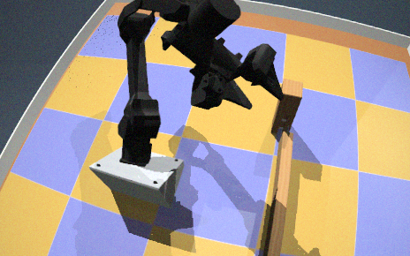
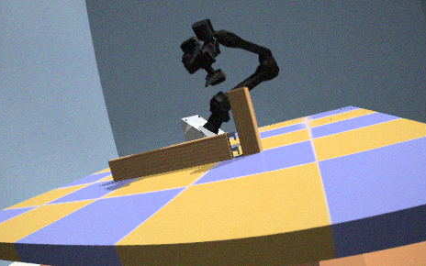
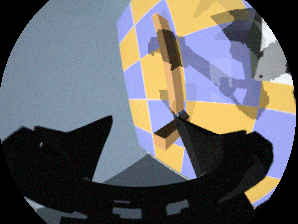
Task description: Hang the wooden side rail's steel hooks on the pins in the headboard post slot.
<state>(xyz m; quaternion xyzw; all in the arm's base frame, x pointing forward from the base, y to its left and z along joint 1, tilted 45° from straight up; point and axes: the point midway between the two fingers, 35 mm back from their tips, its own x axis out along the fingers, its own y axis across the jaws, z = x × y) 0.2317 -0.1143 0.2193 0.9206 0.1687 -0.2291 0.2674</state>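
My gripper tip is 18 cm above the headboard post, 11 cm to the right of it and 8 cm short of it.
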